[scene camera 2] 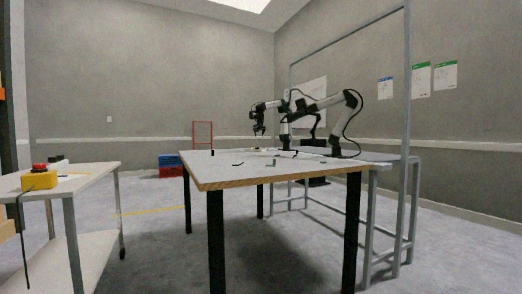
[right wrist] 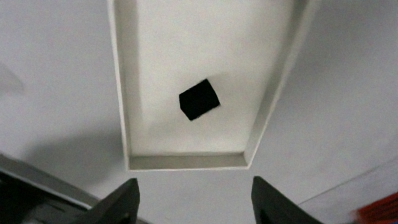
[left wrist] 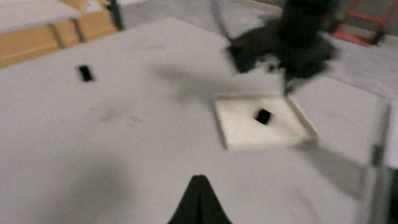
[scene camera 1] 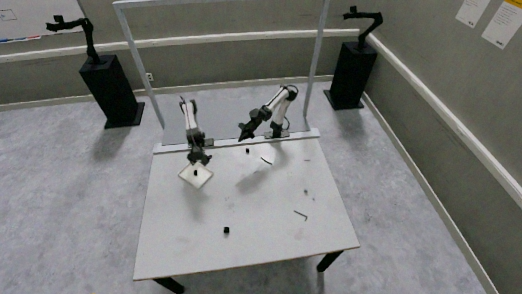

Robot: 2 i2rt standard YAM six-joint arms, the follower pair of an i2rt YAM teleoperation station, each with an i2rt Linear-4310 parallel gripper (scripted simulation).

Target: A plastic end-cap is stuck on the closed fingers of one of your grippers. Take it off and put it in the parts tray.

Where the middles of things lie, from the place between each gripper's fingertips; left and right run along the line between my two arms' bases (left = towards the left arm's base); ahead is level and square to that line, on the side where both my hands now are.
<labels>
My right gripper is now 1 cm short of the black end-cap (right wrist: pixel 199 98), 2 cm to the left of it and 12 cm above it. Round my right hand: white parts tray (right wrist: pixel 156 57): 1 cm ahead, 2 cm to the right, 12 cm below.
I see the black end-cap 4 cm ahead of my left hand, 32 cm to the right of it and 22 cm below it. From my left hand the other things lie so: white parts tray: 4 cm ahead, 32 cm to the right, 23 cm below.
</labels>
